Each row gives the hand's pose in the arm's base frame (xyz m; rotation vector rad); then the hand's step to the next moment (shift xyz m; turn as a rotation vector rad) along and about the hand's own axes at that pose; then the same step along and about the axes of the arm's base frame.
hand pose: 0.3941 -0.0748 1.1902 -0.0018 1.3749 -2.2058
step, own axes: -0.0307 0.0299 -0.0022 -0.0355 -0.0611 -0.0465
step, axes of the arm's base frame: 0.0388 0.0052 -0.0176 -0.0091 0.0749 0.0383
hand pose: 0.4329 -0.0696 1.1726 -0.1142 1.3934 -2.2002
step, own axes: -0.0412 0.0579 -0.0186 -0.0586 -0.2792 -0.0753
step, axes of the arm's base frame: 0.0513 0.0157 -0.0501 -0.0834 0.1811 0.2175
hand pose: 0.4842 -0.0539 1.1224 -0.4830 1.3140 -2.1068
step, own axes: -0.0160 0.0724 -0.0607 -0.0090 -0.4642 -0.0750
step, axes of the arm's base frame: -0.0020 0.0279 -0.0916 -0.1757 0.2089 0.3830
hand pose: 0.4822 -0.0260 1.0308 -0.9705 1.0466 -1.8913
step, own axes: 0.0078 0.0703 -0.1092 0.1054 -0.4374 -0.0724
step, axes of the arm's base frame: -0.0810 0.0013 -0.1018 -0.2159 0.0986 0.3890
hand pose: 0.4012 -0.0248 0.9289 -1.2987 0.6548 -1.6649
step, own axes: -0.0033 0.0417 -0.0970 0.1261 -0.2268 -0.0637
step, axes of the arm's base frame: -0.0778 -0.0273 -0.0660 -0.1399 -0.0149 0.2272
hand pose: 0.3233 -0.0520 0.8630 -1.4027 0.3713 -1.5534
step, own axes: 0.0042 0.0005 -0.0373 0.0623 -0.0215 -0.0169
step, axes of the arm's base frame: -0.0322 -0.0172 -0.0087 -0.0159 -0.0455 0.0480
